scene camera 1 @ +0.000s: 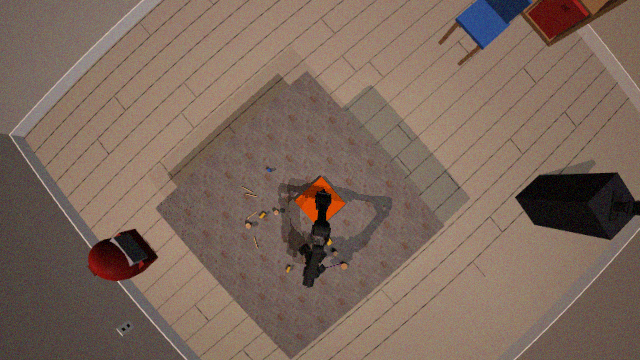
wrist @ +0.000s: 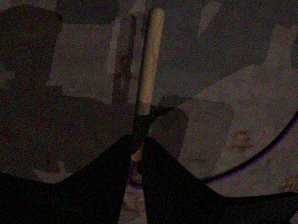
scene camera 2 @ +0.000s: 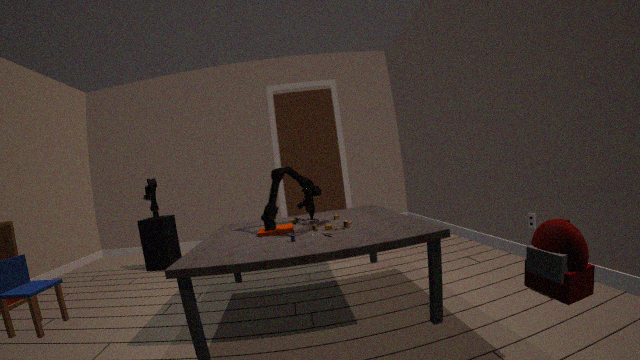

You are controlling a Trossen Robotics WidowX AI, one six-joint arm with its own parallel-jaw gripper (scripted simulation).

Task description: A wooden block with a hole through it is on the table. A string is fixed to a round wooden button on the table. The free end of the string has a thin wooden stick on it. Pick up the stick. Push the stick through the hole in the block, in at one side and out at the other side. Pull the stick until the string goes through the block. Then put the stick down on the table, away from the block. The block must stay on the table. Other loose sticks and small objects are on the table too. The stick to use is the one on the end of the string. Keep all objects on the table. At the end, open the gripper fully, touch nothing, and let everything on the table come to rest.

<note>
I see my gripper (wrist: 137, 143) and a thin wooden stick (wrist: 153, 33).
</note>
